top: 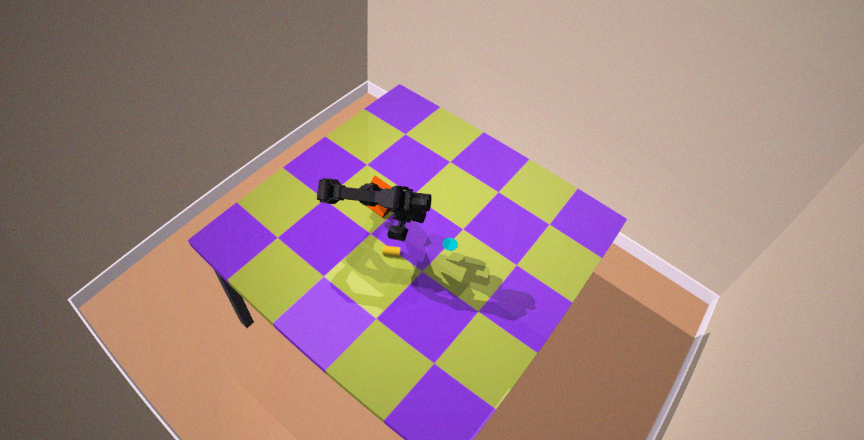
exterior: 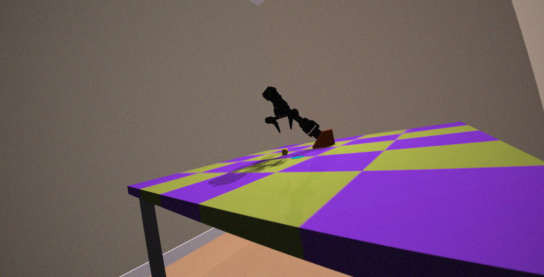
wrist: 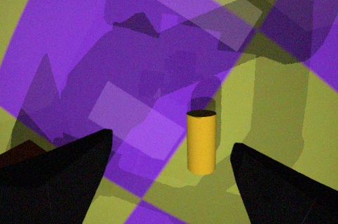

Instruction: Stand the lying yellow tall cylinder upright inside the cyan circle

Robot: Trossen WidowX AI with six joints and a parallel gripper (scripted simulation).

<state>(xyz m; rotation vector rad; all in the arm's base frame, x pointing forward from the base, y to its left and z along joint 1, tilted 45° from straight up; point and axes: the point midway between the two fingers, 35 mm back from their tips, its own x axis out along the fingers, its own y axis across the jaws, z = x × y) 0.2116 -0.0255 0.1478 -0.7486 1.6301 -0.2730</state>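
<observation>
The yellow cylinder lies 110 mm below my gripper tip, 50 mm to the right of it and 30 mm behind it. The rest, counted from my gripper tip: cyan circle: 130 mm below, 130 mm ahead, 120 mm to the left.
</observation>
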